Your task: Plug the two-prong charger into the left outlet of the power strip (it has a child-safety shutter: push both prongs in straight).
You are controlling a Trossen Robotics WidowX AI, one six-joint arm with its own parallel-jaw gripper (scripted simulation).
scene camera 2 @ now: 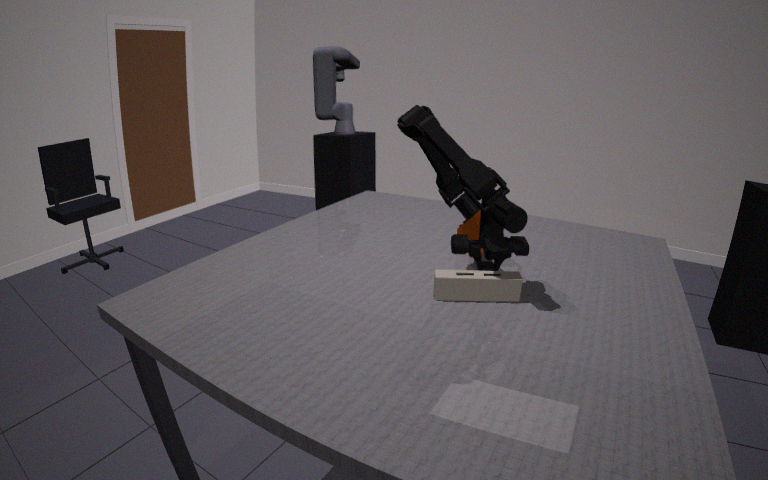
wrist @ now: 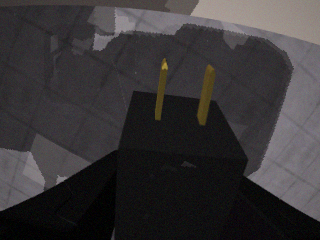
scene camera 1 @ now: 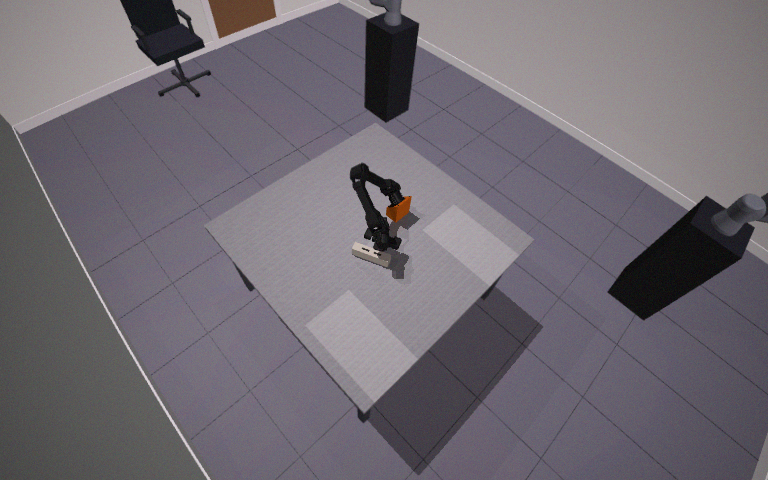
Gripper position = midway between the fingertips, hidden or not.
Note:
My gripper [scene camera 2: 486,276] holds a black two-prong charger [wrist: 178,162].
My gripper shows as well in the wrist view [wrist: 166,166].

